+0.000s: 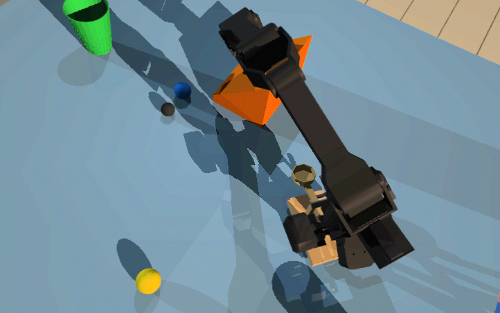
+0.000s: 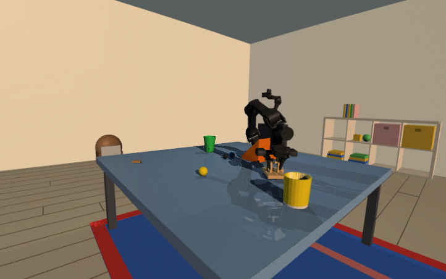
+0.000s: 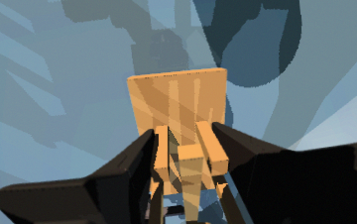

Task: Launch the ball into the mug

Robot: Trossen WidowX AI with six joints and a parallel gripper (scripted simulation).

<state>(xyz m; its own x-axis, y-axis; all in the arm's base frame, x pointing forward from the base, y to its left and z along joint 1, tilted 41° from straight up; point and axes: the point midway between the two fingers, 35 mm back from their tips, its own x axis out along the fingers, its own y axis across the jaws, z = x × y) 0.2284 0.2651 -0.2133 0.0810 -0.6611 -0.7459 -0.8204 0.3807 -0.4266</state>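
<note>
The dark ball lies 30 mm behind my gripper tip, 450 mm to the right of it and 30 mm below it. The rest, counted from my gripper tip: yellow mug 150 mm ahead, 230 mm to the left, 10 mm below; then wooden catapult 50 mm behind, 50 mm to the right, 20 mm above; then yellow ball 270 mm ahead, 210 mm to the right, 20 mm below.
</note>
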